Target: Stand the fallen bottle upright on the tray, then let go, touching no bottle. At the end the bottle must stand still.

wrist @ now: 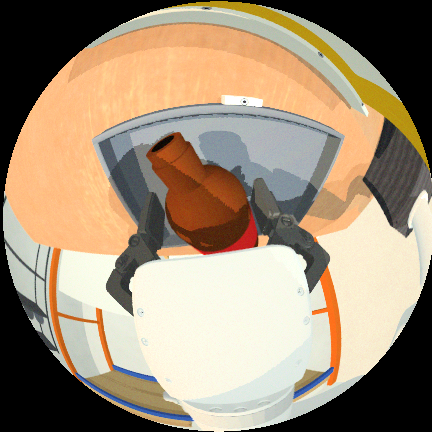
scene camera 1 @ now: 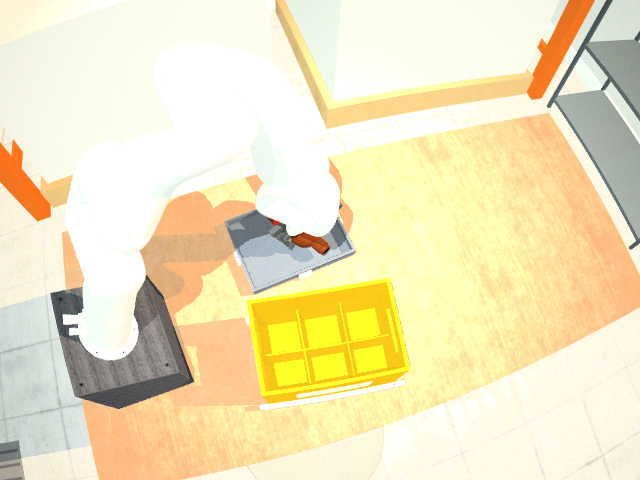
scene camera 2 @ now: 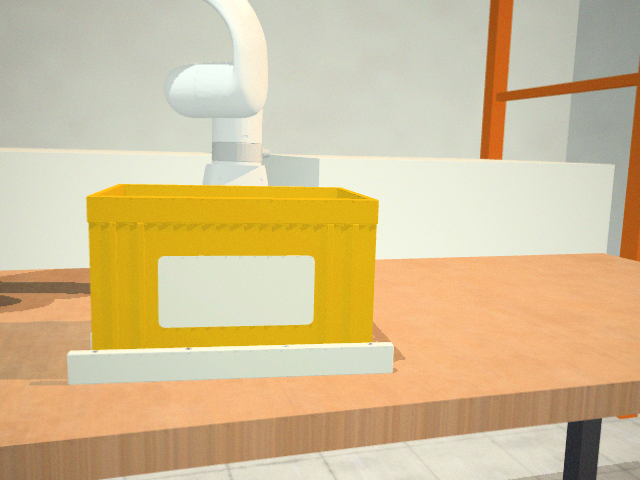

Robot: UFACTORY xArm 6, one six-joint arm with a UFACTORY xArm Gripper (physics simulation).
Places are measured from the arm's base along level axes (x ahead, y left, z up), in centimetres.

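Pixels of known places: gripper, fingertip midpoint: (wrist: pixel 205 194) (scene camera 1: pixel 305 235); arm's base, origin of the base link: (scene camera 1: pixel 108 330).
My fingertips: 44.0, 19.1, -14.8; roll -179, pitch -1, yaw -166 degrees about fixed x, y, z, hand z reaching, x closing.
Observation:
Ahead of a thing's pixels: the offset from my fingertips to its top centre, as dx, dy, dz. "spot": to the spot under its first point.
The brown bottle @(-0.6, +1.5, +4.2) (scene camera 1: pixel 310 242) (wrist: pixel 207 195) with a red label lies on its side in the grey tray @(-3.8, +1.3, -1.1) (scene camera 1: pixel 284 281) (wrist: pixel 170 111). In the wrist view it lies slantwise, its open neck towards the upper left and its red lower part partly hidden by the gripper's housing. My gripper (wrist: pixel 205 194) is open, with one dark finger on each side of the bottle's body. The right finger in the wrist view is close to the body; whether it touches is unclear. In scene camera 1 the arm covers part of the bottle. Bottle and tray do not show in scene camera 2.
A yellow crate @(-1.8, -27.3, +13.8) (scene camera 1: pixel 320 302) (scene camera 2: pixel 235 237) with six compartments stands beside the tray, with a white strip @(spot: -2.7, -37.7, -2.1) (scene camera 2: pixel 232 363) along its outer side. Small white blocks @(spot: -1.9, -8.5, -2.1) (scene camera 1: pixel 305 274) (wrist: pixel 235 101) sit against the tray's edge. The arm's dark base block (scene camera 1: pixel 160 335) stands at the left in scene camera 1.

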